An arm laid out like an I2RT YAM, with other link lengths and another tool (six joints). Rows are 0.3 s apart.
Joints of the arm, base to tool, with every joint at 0 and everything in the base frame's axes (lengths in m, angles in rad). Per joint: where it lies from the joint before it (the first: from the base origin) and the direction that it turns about. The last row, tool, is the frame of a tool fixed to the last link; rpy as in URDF.
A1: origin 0 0 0.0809 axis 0 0 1
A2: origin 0.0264 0.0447 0.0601 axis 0 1 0
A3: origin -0.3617 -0.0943 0 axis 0 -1 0
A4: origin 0.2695 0.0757 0.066 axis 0 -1 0
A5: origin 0.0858 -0.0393 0.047 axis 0 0 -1
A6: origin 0.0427 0 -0.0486 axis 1 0 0
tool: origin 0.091 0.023 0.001 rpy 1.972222 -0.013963 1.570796
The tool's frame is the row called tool.
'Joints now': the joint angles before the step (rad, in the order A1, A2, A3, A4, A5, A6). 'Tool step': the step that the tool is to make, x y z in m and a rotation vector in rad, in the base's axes. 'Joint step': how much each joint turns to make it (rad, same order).
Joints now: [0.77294 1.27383 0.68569 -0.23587 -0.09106 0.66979]
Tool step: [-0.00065 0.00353 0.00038 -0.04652 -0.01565 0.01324]
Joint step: [0.02291 0.01203 0.02661 -0.03796 0.03911 -0.02238]
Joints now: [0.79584 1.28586 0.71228 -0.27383 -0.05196 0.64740]
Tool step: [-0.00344 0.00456 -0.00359 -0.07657 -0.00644 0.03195]
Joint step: [0.03209 0.02416 0.03581 -0.06389 0.04405 -0.03675]
